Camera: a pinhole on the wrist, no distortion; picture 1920 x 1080 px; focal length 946.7 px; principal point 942.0 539.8 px. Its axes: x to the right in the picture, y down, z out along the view. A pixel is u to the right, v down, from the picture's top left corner.
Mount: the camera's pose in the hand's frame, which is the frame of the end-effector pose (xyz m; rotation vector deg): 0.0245 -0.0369 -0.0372 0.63 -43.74 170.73
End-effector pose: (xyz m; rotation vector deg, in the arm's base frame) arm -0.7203 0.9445 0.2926 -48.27 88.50 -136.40
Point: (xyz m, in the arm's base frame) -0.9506 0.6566 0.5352
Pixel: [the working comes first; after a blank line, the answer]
In the camera's frame: -0.3742 -0.1113 0.1866

outside the picture
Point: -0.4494 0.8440 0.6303
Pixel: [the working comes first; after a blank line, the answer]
In the camera's frame: 0.0741 0.0552 0.4448

1099.8 657.3
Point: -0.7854 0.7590 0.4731
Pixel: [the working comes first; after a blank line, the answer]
In the camera's frame: -0.1724 -0.0809 0.1888

77.4 134.2
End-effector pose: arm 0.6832 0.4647 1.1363 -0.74 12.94 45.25
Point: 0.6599 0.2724 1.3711
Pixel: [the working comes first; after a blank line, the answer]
In the camera's frame: 0.2250 -0.0452 0.2468

1805.0 366.5
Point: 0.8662 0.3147 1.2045
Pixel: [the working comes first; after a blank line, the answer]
In the camera's frame: 0.0102 0.1099 0.2028

989.8 1052.8
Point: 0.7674 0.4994 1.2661
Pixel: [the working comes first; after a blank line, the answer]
In the camera's frame: -0.0255 -0.1002 0.1553

outside the picture
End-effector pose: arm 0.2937 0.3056 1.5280 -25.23 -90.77 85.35
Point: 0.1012 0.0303 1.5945
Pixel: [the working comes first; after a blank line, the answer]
In the camera's frame: 0.1135 -0.1464 0.3318

1265.7 122.0
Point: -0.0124 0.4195 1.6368
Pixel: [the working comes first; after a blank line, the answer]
In the camera's frame: -0.2574 -0.1710 0.1644

outside the picture
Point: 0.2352 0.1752 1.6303
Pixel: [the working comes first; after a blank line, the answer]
In the camera's frame: 0.0557 -0.0210 0.1864

1224.8 433.4
